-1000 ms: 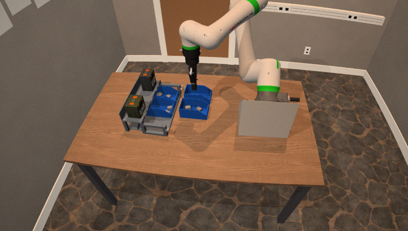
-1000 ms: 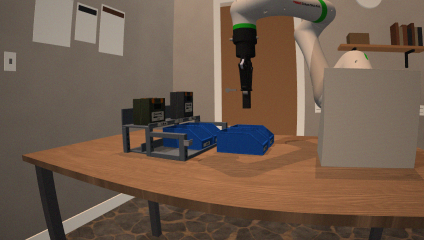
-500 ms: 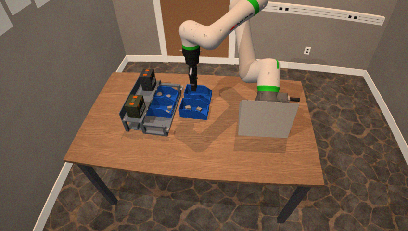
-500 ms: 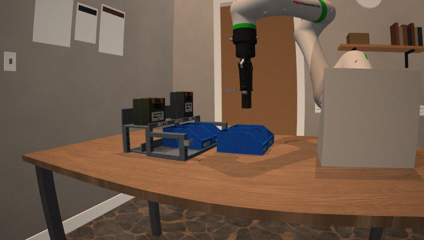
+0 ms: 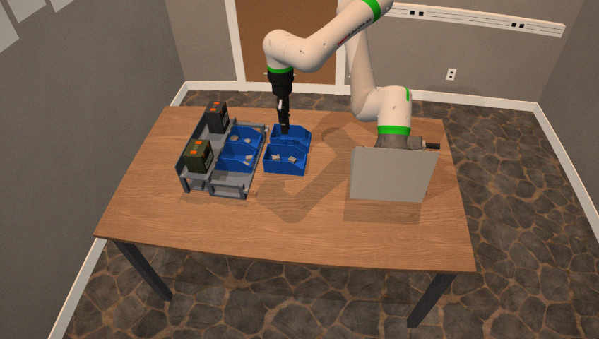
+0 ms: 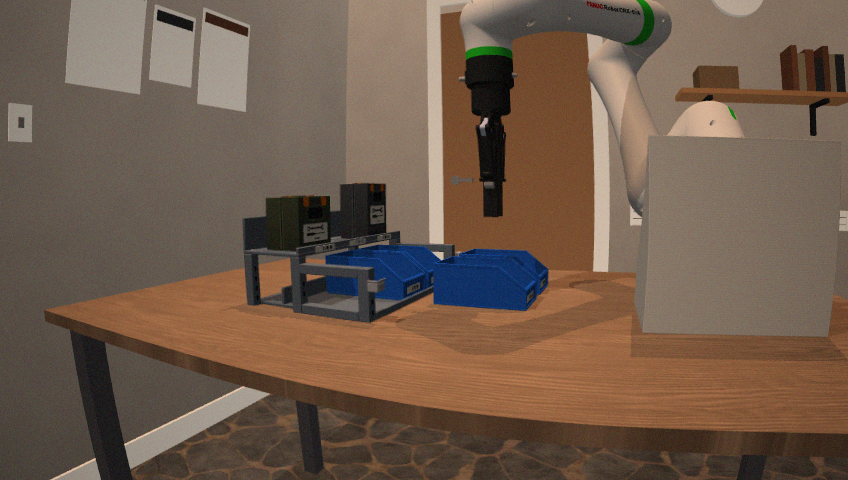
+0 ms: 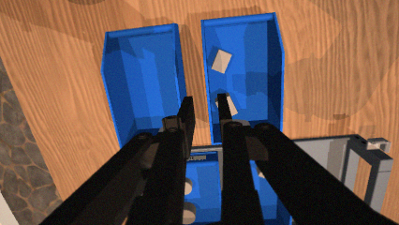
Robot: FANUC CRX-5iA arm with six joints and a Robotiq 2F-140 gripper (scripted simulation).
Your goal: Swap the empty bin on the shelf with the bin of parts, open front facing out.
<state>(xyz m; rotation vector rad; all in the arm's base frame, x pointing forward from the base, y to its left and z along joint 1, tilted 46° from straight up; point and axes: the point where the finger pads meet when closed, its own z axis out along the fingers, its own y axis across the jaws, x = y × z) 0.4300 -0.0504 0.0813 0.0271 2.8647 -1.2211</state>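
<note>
The tan part is 17 cm below my hand, 3 cm behind it and 2 cm to the left of it. The rest, counted from my hand: black box (31 cm ahead, 6 cm to the right, 2 cm below); grey shelf (25 cm ahead, 12 cm below, 6 cm to the left).
</note>
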